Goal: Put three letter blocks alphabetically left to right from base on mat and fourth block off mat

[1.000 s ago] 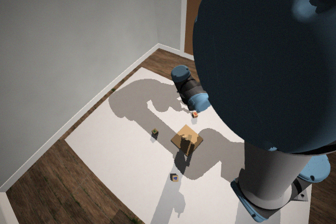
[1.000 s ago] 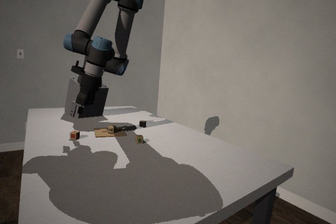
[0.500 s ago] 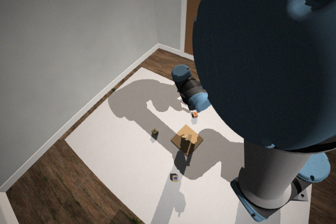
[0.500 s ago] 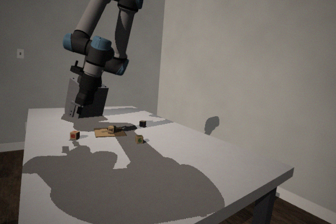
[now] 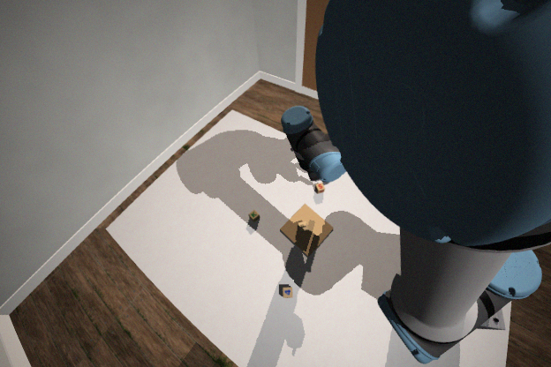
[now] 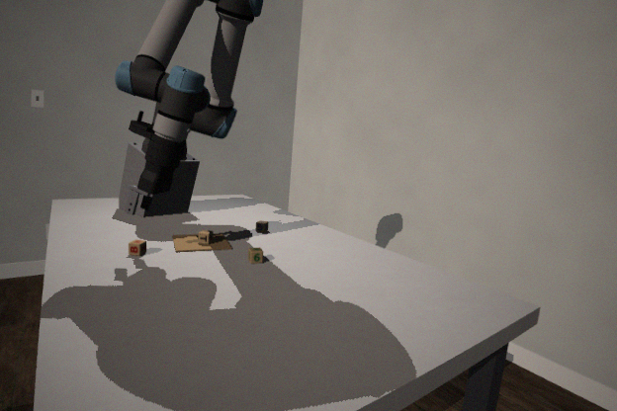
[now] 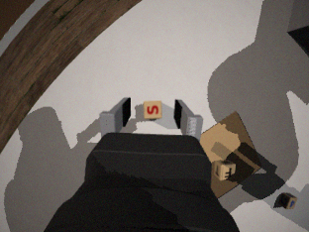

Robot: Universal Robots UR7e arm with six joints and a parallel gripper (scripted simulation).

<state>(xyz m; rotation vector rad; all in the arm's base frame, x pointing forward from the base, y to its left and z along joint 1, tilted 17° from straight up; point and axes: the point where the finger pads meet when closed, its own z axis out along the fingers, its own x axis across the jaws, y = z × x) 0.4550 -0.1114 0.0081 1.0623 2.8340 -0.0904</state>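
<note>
Now: the tan mat 16 cm to the left of my hand, 12 cm below it and 6 cm behind it. Round my hand: block (11 cm below).
</note>
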